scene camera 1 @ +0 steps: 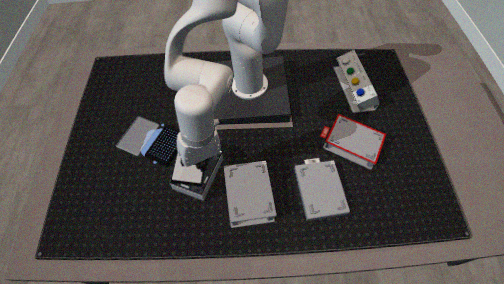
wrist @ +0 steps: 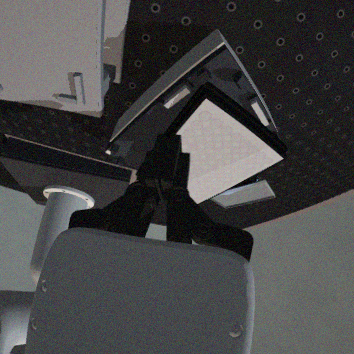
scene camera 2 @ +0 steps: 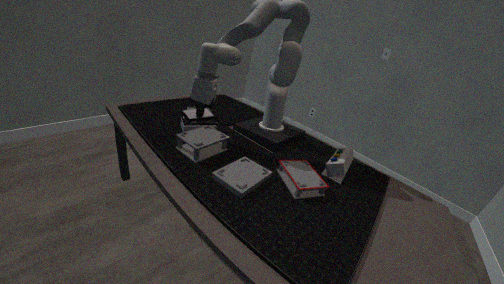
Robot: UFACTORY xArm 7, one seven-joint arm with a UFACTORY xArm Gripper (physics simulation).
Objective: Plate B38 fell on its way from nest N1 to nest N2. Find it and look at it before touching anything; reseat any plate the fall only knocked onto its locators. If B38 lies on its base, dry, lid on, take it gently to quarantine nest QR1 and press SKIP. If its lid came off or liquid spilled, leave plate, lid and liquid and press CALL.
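Pixels of known places: gripper, fingertip midpoint: (scene camera 1: 201, 166) (wrist: 171, 147) (scene camera 2: 199, 116); arm's base, origin of the base link: (scene camera 1: 249, 85) (wrist: 69, 196) (scene camera 2: 271, 127).
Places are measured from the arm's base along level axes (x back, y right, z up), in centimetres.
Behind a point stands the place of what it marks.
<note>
Plate B38 (scene camera 1: 162, 143) {x -20.0, y 29.2, z -2.3 cm} is a black well plate with blue wells, lying on the mat at the left. Its clear lid (scene camera 1: 136, 135) {x -16.0, y 38.2, z -2.7 cm} lies off it to the left, and a blue puddle (scene camera 1: 150, 139) {x -17.8, y 33.7, z -2.3 cm} spreads between them. My gripper (scene camera 1: 196, 166) {x -32.6, y 15.9, z 4.3 cm} (scene camera 2: 199, 112) {x -32.6, y 15.9, z 4.3 cm} (wrist: 171, 147) {x -32.6, y 15.9, z 4.3 cm} is shut and empty. Its tips are at the near edge of a second, lidded plate (scene camera 1: 185, 173) {x -34.4, y 20.3, z 4.5 cm} (scene camera 2: 189, 113) {x -34.8, y 20.3, z 4.5 cm} (wrist: 228, 147) {x -34.7, y 19.6, z 4.5 cm}. That plate rests on the leftmost nest (scene camera 1: 190, 192) {x -38.8, y 19.0, z 2.2 cm} (scene camera 2: 191, 125) {x -37.1, y 14.9, z 2.0 cm} (wrist: 168, 75) {x -35.3, y 14.2, z -0.8 cm} and looks a little askew on it. The red-rimmed nest QR1 (scene camera 1: 380, 145) {x -28.0, y -38.1, z 1.0 cm} (scene camera 2: 304, 160) {x -16.3, y -27.3, z 1.1 cm} is empty at the right.
Two empty grey nests (scene camera 1: 249, 192) {x -40.5, y 3.3, z 2.7 cm} (scene camera 1: 321, 189) {x -39.9, y -17.3, z -0.8 cm} stand in the middle front, also in the second scene view (scene camera 2: 201, 141) {x -43.0, y 0.2, z 2.7 cm} (scene camera 2: 241, 174) {x -40.8, y -17.8, z -0.8 cm}. A button box (scene camera 1: 366, 98) {x -11.5, y -37.6, z 3.7 cm} (scene camera 2: 338, 165) {x -11.9, y -39.3, z 3.8 cm} with white, green, yellow and blue buttons is at the back right. The arm's base (scene camera 1: 249, 88) {x -4.9, y 0.5, z 3.8 cm} stands on a dark plinth.
</note>
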